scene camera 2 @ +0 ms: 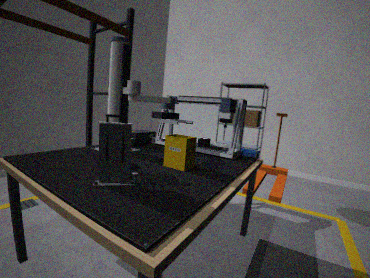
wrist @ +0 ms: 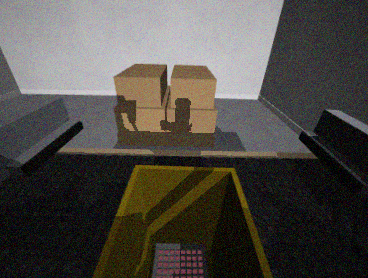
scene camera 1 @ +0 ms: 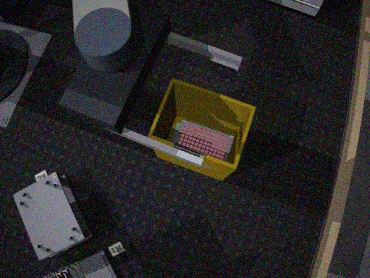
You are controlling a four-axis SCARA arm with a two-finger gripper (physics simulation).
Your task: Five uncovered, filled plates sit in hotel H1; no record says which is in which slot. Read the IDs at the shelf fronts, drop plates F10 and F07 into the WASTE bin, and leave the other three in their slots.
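Frame: origin at the arm's base, x ahead, y right, z down, level; metres.
Seen in the pictures: gripper, fingertip midpoint: (scene camera 2: 185, 122) (wrist: 190, 117) (scene camera 1: 222, 109).
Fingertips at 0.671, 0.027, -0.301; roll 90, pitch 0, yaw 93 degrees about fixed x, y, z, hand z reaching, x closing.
Observation:
Offsets run from my fingertips to a thing's top centre, as dx, dy, dz. "spot": to the spot under its first point.
My gripper (scene camera 1: 207, 106) (scene camera 2: 185, 122) (wrist: 190, 117) is open and empty above the yellow WASTE bin @(-0.025, -0.001, +0.089) (scene camera 1: 219, 172) (scene camera 2: 178, 152) (wrist: 127, 200), its fingers wide apart. A grey plate with pink-filled wells @(-0.016, -0.002, +0.253) (scene camera 1: 207, 140) (wrist: 179, 260) lies inside the bin, low down. Whether another plate lies under it is hard to tell. In scene camera 1, part of hotel H1 @(spot: -0.147, +0.343, +0.281) (scene camera 1: 99, 266) shows at the bottom edge, beside its H1 label @(spot: -0.124, +0.292, +0.288) (scene camera 1: 116, 249). The IDs at its shelf fronts do not show legibly.
A light-topped unit with pegs @(-0.288, +0.273, +0.219) (scene camera 1: 50, 215) stands left of the bin, beside H1. A dark tower @(spot: -0.092, +0.477, +0.092) (scene camera 2: 111, 142) stands on the black table, which has a wooden edge (scene camera 2: 75, 217). A gantry frame (scene camera 2: 200, 98) stands behind the bin. Cardboard boxes (wrist: 145, 90) are beyond the table.

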